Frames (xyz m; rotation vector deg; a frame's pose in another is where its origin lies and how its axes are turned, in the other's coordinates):
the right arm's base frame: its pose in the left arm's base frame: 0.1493 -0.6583 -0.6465 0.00 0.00 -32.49
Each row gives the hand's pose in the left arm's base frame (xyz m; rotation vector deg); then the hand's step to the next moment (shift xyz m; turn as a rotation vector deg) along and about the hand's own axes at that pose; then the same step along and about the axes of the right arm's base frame.
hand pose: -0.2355 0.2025 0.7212 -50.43 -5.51 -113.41
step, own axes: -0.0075 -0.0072 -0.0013 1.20 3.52 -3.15
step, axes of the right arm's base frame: -0.0082 0.0054 -0.0036 2.78 -3.09 -2.55
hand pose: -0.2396 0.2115 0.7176 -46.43 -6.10 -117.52
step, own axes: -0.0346 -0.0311 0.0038 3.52 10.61 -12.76
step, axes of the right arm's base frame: -0.0316 0.0328 -0.0102 7.61 -11.13 -10.29
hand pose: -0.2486 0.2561 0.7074 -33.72 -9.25 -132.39
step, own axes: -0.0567 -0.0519 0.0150 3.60 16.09 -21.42
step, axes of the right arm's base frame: -0.0373 0.0682 -0.0098 11.54 -16.27 -18.24
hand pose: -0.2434 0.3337 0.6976 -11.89 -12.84 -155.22
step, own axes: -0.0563 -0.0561 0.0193 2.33 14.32 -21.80
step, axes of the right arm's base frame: -0.0157 0.0803 0.0018 10.77 -14.36 -19.06
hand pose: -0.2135 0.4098 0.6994 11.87 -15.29 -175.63
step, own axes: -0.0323 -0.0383 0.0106 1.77 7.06 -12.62
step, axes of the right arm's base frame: 0.0019 0.0506 0.0078 5.20 -7.58 -11.30
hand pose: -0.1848 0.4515 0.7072 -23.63 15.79 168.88
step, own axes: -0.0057 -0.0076 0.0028 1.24 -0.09 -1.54
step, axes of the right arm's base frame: 0.0012 0.0093 0.0031 -0.61 -0.47 -1.82
